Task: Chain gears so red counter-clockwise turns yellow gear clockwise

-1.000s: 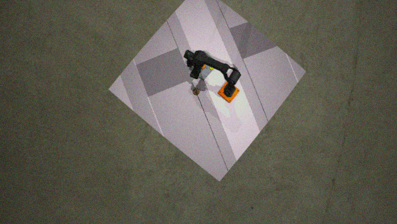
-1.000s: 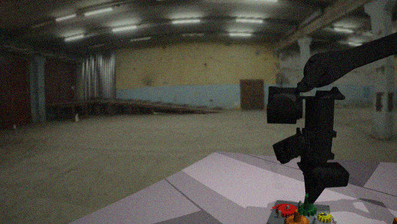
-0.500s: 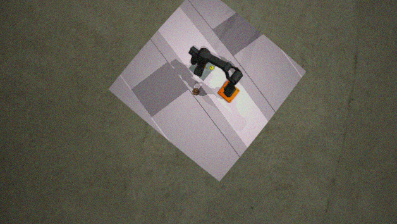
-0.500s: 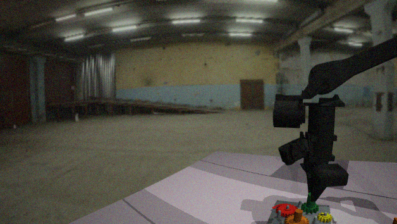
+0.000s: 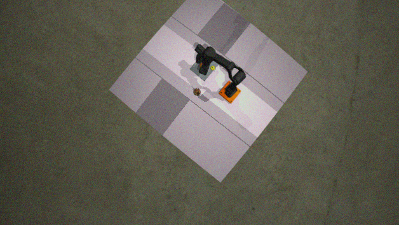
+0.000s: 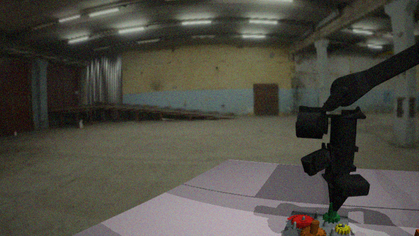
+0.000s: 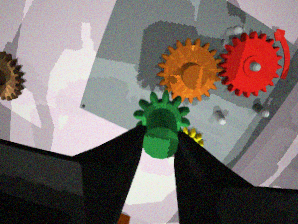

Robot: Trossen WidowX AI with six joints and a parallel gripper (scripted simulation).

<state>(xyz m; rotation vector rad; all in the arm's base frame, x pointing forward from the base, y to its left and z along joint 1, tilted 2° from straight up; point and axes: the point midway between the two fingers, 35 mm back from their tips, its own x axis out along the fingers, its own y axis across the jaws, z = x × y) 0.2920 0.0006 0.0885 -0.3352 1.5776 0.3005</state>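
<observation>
The yellow gear is 30 mm behind my gripper tip, 50 mm to the right of it and 80 mm below it. Round my gripper tip: orange gear (40 mm ahead, 10 mm to the right, 70 mm below); small green gear (10 mm below); red gear (80 mm ahead, 60 mm to the right, 80 mm below).
</observation>
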